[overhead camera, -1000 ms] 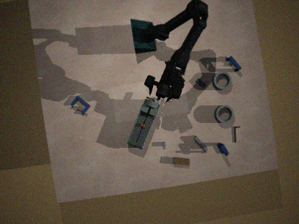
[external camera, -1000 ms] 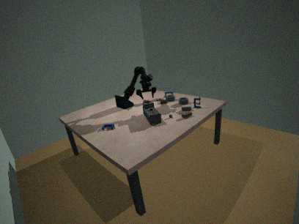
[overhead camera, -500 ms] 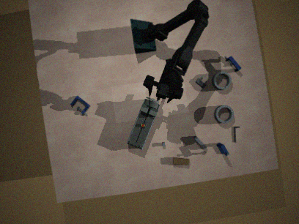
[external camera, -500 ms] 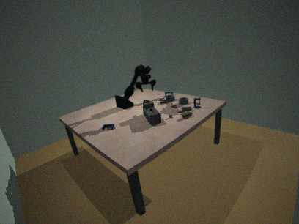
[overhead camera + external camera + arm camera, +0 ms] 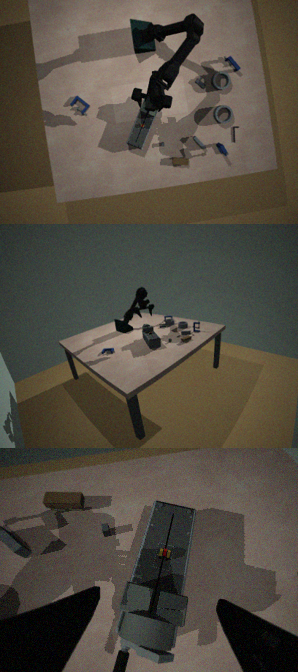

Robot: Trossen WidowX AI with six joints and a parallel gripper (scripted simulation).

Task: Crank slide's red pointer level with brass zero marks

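Now: gripper tip 7 cm past the dark handle, 6 cm to the right of it and 13 cm above it. Also, from my gripper tip: small grey cube (20 cm ahead, 5 cm to the left, 19 cm below); then red pointer (8 cm ahead, 5 cm to the right, 12 cm below); then grey bar (22 cm ahead, 26 cm to the left, 19 cm below).
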